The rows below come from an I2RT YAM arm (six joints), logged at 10 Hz.
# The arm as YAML. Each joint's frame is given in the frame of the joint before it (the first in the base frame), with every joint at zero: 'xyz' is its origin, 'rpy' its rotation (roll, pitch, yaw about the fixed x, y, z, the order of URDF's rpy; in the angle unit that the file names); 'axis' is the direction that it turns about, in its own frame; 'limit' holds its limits. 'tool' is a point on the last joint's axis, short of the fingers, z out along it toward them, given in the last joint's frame.
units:
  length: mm
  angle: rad
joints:
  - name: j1
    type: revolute
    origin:
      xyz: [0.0, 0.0, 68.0]
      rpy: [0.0, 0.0, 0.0]
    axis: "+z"
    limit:
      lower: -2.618
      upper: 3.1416
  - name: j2
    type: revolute
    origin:
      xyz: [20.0, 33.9, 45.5]
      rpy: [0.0, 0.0, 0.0]
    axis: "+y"
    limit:
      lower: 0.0
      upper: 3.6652
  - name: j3
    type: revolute
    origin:
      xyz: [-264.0, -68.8, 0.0]
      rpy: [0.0, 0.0, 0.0]
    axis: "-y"
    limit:
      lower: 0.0
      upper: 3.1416
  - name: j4
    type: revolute
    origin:
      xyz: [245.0, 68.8, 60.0]
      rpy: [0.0, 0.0, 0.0]
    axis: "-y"
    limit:
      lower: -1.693
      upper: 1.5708
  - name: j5
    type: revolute
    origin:
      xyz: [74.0, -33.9, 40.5]
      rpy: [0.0, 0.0, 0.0]
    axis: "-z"
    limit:
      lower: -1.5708
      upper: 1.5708
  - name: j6
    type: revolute
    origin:
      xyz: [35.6, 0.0, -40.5]
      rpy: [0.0, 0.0, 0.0]
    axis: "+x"
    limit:
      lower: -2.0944
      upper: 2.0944
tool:
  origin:
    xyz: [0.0, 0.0, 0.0]
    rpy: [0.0, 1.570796, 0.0]
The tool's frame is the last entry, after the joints.
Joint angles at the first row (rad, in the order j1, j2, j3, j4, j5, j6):
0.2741, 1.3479, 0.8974, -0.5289, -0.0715, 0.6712
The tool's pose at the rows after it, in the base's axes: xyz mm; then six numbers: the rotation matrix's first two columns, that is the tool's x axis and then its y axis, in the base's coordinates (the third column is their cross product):
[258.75 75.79 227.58 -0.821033 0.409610 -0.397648 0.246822 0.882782 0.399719]
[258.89 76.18 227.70 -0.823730 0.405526 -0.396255 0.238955 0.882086 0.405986]
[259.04 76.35 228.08 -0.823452 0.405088 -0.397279 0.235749 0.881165 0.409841]
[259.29 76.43 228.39 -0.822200 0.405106 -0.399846 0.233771 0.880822 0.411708]
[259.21 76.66 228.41 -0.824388 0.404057 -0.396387 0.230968 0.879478 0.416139]
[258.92 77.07 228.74 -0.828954 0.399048 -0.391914 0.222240 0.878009 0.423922]
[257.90 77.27 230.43 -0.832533 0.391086 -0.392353 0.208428 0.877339 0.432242]
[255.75 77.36 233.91 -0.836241 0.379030 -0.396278 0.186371 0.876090 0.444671]
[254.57 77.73 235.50 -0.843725 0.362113 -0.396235 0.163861 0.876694 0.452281]
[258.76 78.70 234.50 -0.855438 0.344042 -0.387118 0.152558 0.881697 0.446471]
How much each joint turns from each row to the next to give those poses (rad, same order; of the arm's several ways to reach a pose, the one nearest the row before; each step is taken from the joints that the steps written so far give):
0.0000, 0.0000, 0.0000, 0.0026, -0.0107, -0.0042
0.0000, 0.0000, -0.0004, 0.0035, -0.0095, -0.0034
0.0000, -0.0007, 0.0000, 0.0031, -0.0035, -0.0004
0.0000, -0.0004, 0.0000, 0.0034, -0.0004, -0.0004
0.0000, 0.0000, 0.0000, 0.0000, -0.0068, 0.0000
0.0000, -0.0012, 0.0000, 0.0000, -0.0134, -0.0034
0.0000, -0.0068, 0.0000, -0.0012, -0.0133, -0.0073
0.0000, -0.0145, 0.0000, -0.0030, -0.0187, -0.0114
0.0000, -0.0061, 0.0008, -0.0038, -0.0195, -0.0157
-0.0023, 0.0236, 0.0176, -0.0103, -0.0118, -0.0183

